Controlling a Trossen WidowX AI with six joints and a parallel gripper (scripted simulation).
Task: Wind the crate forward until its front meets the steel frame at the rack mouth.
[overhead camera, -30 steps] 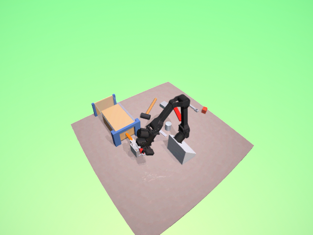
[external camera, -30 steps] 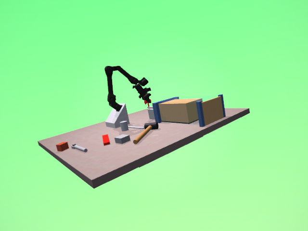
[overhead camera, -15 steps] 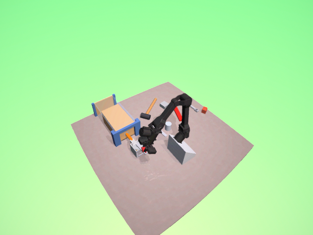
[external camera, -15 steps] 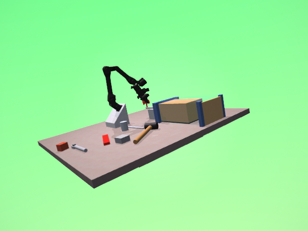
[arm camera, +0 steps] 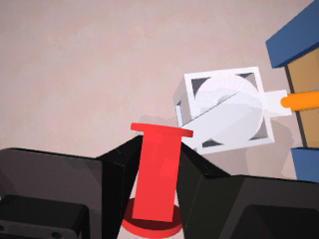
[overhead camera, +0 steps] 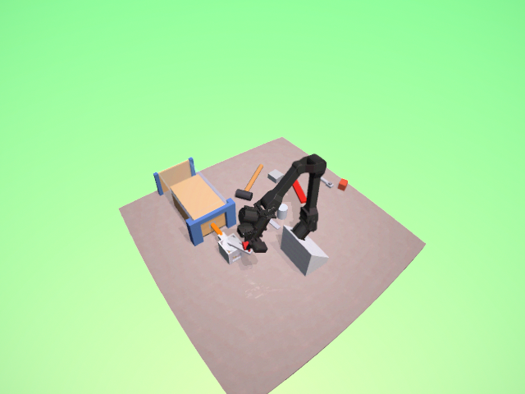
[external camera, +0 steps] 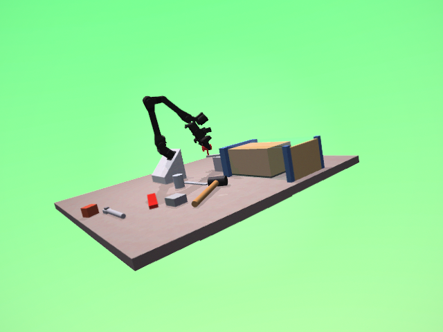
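Now: gripper tip 3 cm short of the winch handle and 3 cm above it. From my gripper tip the other things lie so: flat steel bar (20 cm ahead, 24 cm to the right, 13 cm below); white winch (7 cm ahead, 2 cm to the left, 10 cm below); red grip (2 cm to the right).
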